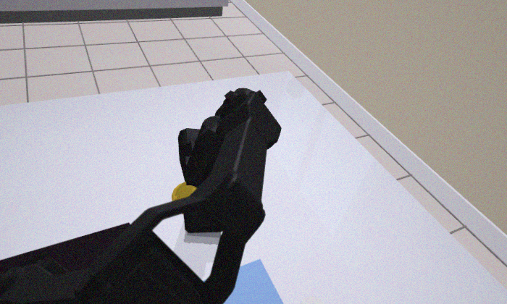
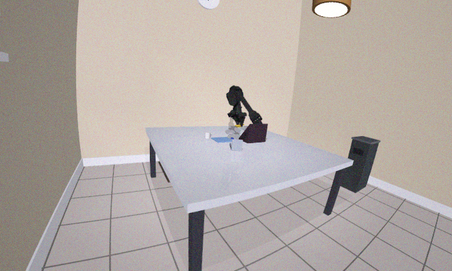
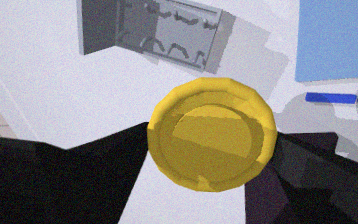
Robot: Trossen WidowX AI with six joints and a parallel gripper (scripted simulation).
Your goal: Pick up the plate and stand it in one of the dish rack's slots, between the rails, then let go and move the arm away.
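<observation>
Right now the grey dish rack is 7 cm ahead of my gripper tip, 5 cm to the left of it and 12 cm below it. Round my gripper tip: blue spoon 7 cm behind, 14 cm to the right, 14 cm below; then yellow plate 1 cm above; then blue mat 3 cm ahead, 16 cm to the right, 14 cm below.
</observation>
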